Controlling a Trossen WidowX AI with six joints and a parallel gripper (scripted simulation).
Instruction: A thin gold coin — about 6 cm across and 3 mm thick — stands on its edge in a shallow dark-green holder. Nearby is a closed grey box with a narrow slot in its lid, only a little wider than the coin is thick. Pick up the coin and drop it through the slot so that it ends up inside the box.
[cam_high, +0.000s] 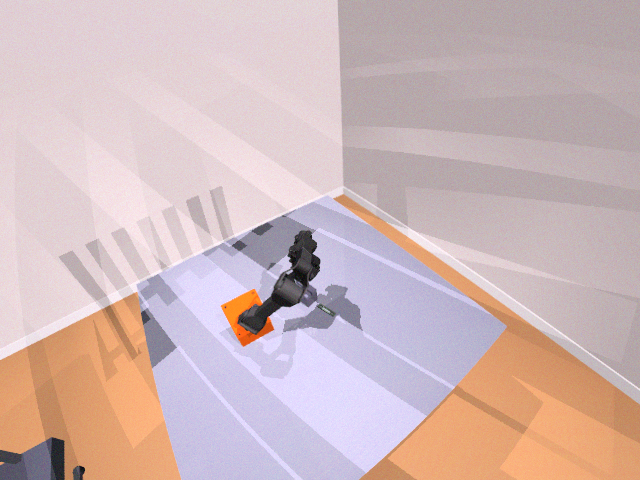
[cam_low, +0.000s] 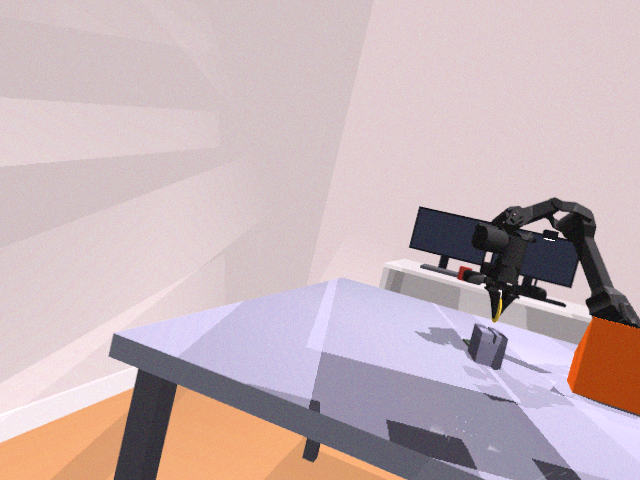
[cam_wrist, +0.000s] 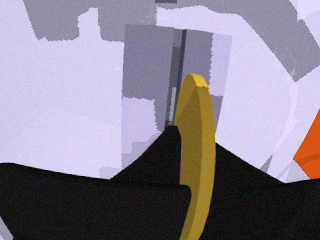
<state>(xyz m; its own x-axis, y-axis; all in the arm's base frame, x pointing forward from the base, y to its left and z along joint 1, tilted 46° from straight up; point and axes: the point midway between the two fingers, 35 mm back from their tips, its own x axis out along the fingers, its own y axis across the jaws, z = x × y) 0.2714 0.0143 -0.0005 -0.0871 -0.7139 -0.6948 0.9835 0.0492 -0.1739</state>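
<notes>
Now: the gold coin 2 cm above my gripper tip.
</notes>
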